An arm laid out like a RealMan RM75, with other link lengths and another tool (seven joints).
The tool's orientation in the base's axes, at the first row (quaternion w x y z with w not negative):
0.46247 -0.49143 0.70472 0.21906
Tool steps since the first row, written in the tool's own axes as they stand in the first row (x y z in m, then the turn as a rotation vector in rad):
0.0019 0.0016 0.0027 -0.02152 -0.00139 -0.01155
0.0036 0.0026 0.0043 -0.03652 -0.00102 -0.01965
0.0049 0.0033 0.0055 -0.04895 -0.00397 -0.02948
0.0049 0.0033 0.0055 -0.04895 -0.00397 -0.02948
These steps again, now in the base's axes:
-0.0004 0.0018 -0.0032 -0.00188 0.00114 0.02436
-0.0008 0.0026 -0.0055 -0.00441 0.00247 0.04117
-0.0010 0.0032 -0.0073 -0.00495 -0.00019 0.05707
-0.0010 0.0032 -0.0073 -0.00495 -0.00019 0.05707

